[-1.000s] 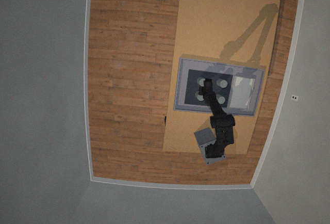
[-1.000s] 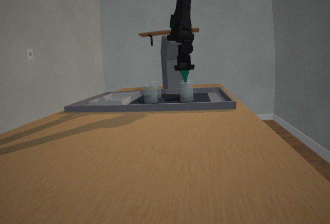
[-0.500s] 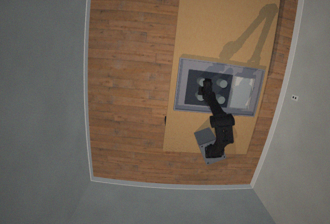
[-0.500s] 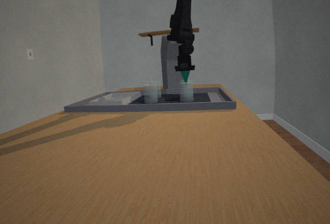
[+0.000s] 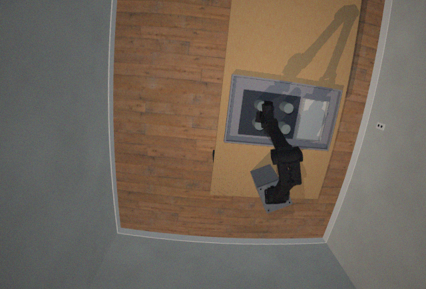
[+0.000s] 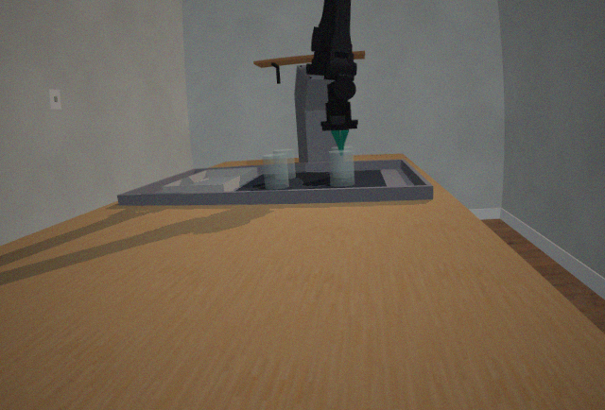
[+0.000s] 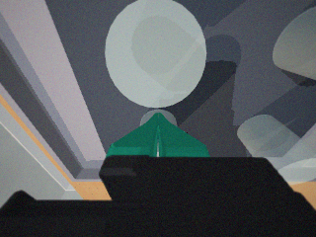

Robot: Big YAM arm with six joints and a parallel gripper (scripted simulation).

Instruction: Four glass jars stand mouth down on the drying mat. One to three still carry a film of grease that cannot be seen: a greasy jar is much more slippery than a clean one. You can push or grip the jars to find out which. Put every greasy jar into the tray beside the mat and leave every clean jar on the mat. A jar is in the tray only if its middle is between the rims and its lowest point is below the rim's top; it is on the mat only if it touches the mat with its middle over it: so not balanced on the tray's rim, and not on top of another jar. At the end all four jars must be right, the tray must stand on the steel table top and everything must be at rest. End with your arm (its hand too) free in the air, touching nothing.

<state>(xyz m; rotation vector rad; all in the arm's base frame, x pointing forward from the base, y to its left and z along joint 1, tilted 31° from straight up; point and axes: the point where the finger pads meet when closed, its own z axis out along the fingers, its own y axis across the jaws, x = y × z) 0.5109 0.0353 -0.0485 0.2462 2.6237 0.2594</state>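
My hand is 8 cm to the left of the dark drying mat, 8 cm above it and 2 cm past it. Round my hand: pale tray 40 cm to the right, 7 cm below, 7 cm behind; rimmed steel table top 19 cm to the right, 8 cm below, 2 cm behind.
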